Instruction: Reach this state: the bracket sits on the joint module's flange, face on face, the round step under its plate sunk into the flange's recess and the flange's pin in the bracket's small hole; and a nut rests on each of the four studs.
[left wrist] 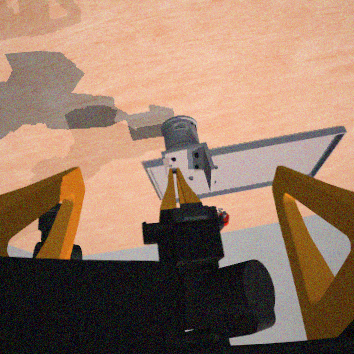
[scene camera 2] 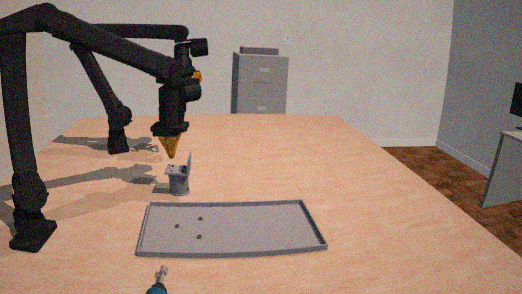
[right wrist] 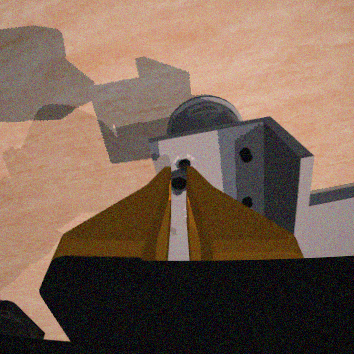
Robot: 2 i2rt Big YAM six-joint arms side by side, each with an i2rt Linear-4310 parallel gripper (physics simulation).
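Places are measured from the left arm's base along level axes (x ahead, y left, z up), in millimetres.
Pixels of known places: left gripper, fingertip midpoint: [left wrist: 178,176]; right gripper, fingertip midpoint: [left wrist: 173,169] [scene camera 2: 171,157] [right wrist: 178,177]; left arm's base at its link origin: [scene camera 2: 118,148]; right arm's base at its link origin: [left wrist: 55,212] [scene camera 2: 35,236] [right wrist: 8,318].
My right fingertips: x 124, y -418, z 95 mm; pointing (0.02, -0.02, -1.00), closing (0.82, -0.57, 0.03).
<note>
For each thing: its top centre in the pictures, then the offset to it from my right fingertips. "pt": a spot on its surface instead.
- joint module at its top centre: [right wrist: 217,186] [left wrist: 185,163] [scene camera 2: 177,168] dx +7, dy -32, dz -20 mm
- dark nut at its top centre: [right wrist: 178,183] dx -1, dy -1, dz +4 mm
- grey tray at its top centre: [right wrist: 334,263] [scene camera 2: 229,224] [left wrist: 244,173] dx +50, dy -268, dz -79 mm
- blue-handled tool with a metal tip, surface spot: [scene camera 2: 158,288] pt dx -180, dy -438, dz -54 mm
- red object at its top centre: [left wrist: 224,221] dx -108, dy -546, dz -60 mm
The joint module [scene camera 2: 179,187] [left wrist: 180,132] [right wrist: 205,114] stands upright on the table. The bracket [scene camera 2: 176,171] [left wrist: 182,151] [right wrist: 202,150] lies on top of it, its upright plate at the right in scene camera 2. Dark round spots show on its base plate; whether it is fully seated is hidden. My right gripper [scene camera 2: 171,156] [left wrist: 173,169] [right wrist: 178,177] is shut on a dark nut [right wrist: 178,183], pointing down just above the base plate. Three nuts [scene camera 2: 200,218] [scene camera 2: 176,226] [scene camera 2: 198,237] lie in the tray. My left gripper [scene camera 2: 197,76] is open, higher up and behind the right one.
The grey tray [scene camera 2: 260,227] [left wrist: 280,161] [right wrist: 332,220] lies in front of the module in scene camera 2. A blue-handled tool with a metal tip [scene camera 2: 158,288] shows at the bottom edge. A filing cabinet [scene camera 2: 260,82] stands beyond the table. A red object [left wrist: 225,218] shows beside the right arm.
</note>
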